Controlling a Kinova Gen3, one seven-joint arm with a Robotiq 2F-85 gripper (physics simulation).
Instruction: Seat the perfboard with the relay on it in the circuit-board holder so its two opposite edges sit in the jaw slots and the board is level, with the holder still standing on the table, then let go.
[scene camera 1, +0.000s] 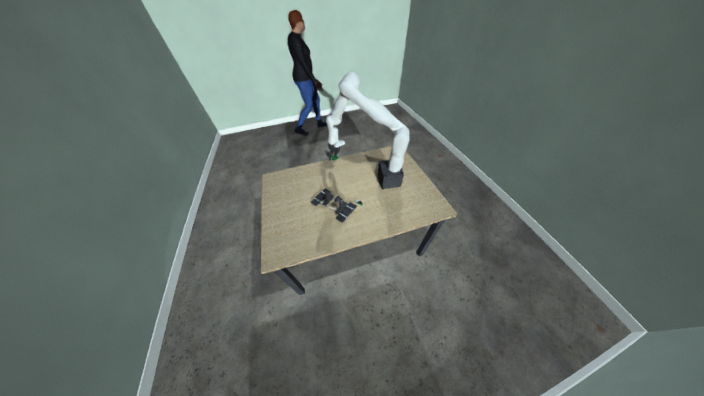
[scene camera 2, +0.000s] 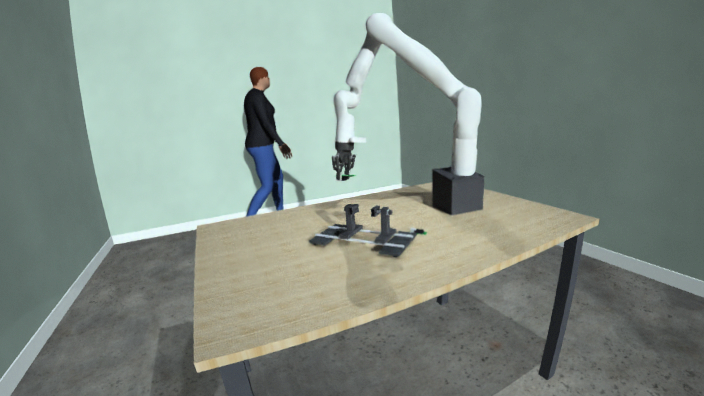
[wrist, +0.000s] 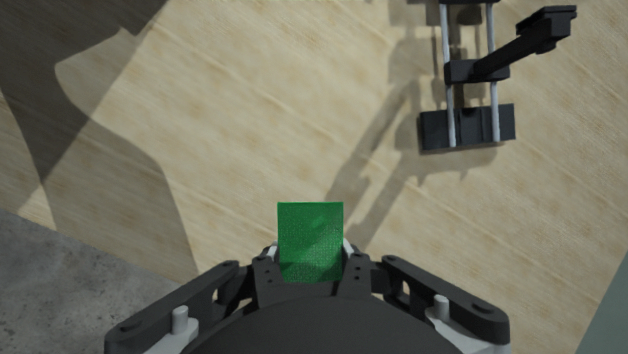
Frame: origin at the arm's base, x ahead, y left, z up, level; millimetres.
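Seen in the pictures: gripper, fingertip midpoint: (scene camera 1: 333, 159) (scene camera 2: 342, 180) (wrist: 310, 250); arm's base, link origin: (scene camera 1: 393, 167) (scene camera 2: 462, 172).
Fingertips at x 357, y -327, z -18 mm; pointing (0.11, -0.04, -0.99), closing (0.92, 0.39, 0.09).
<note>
Offsets run from my fingertips to a thing's top centre. Level surfaces: height alone.
A green perfboard {dx -5, dy +10, dz +24 mm} (scene camera 1: 335, 158) (scene camera 2: 350, 175) (wrist: 310, 225) is gripped by two opposite edges in my gripper (scene camera 1: 333, 155) (scene camera 2: 343, 175) (wrist: 310, 250), which is shut on it high above the table. The board looks about level in scene camera 2. Its upper face shows no relay in the wrist view; its underside is hidden there. The circuit-board holder {dx +145, dy +341, dz -10 mm} (scene camera 1: 345, 211) (scene camera 2: 395, 247) (wrist: 506, 122) stands on the table, with dark feet, two pale rods and two upright jaw posts. The space between its jaws holds no board. In the wrist view, part of the holder shows at the upper right, apart from the board.
A small green, black and white piece {dx -32, dy +406, dz -114 mm} (scene camera 1: 360, 203) (scene camera 2: 420, 231) lies on the table {dz -127 mm} (scene camera 1: 290, 240) (scene camera 2: 260, 300) beside the holder's right foot. The arm's black base block (scene camera 1: 390, 176) (scene camera 2: 457, 192) stands at the back right. A person (scene camera 1: 301, 60) (scene camera 2: 260, 120) is behind the table.
</note>
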